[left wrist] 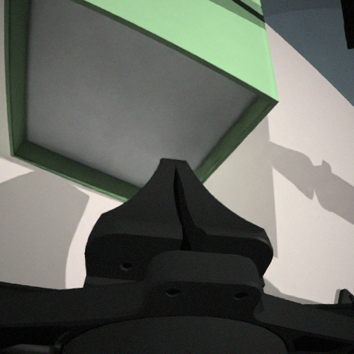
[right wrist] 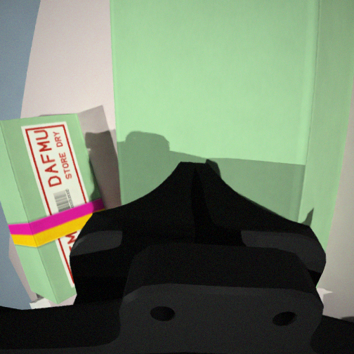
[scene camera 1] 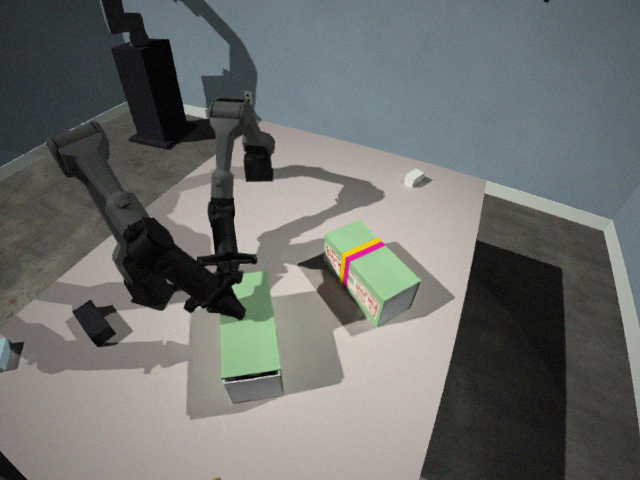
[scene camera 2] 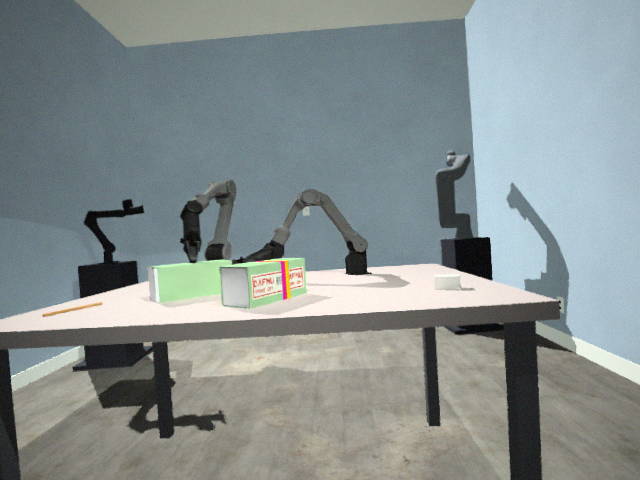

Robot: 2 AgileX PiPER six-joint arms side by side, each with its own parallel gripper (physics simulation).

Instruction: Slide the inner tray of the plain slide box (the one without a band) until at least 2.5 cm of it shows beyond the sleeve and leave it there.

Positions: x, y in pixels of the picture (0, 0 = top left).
Scene:
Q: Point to an inner tray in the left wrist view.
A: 106, 96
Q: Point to an inner tray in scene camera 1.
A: At 264, 385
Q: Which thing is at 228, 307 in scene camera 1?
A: My right gripper.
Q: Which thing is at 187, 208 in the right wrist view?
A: My right gripper.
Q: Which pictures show the dark block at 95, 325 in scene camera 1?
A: Scene camera 1 only.

